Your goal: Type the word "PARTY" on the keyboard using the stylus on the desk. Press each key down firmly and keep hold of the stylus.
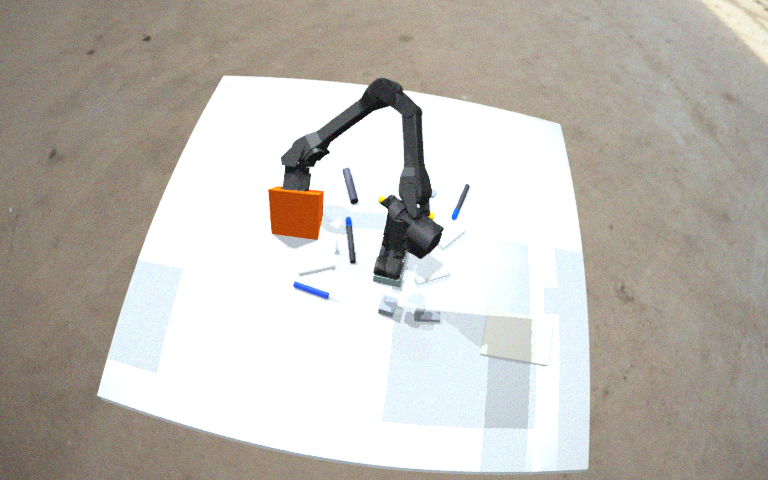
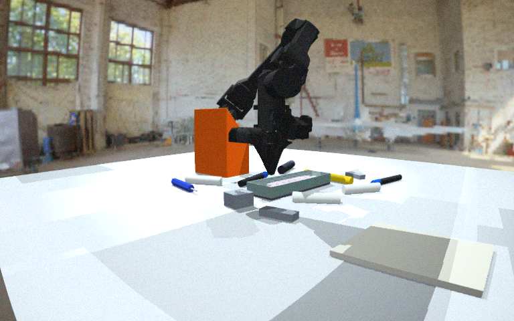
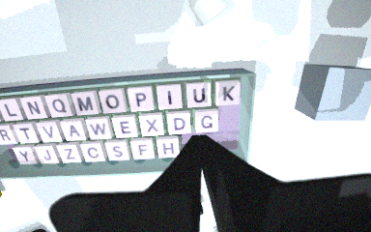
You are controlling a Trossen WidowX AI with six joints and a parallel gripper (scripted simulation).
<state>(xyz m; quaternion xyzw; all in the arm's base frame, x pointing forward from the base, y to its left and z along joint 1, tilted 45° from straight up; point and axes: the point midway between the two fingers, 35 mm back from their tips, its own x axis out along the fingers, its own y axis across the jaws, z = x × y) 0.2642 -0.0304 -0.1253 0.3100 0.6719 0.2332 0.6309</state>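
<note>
Now: the blue stylus 150 mm behind my gripper tip, 100 mm to the right of it and 30 mm below it. Round my gripper tip: yellow marker: 210 mm to the left, 30 mm below, 30 mm ahead; then dark marker: 260 mm to the left, 140 mm behind, 30 mm below; then pale flat pad: 350 mm ahead, 160 mm to the right, 40 mm below.
</note>
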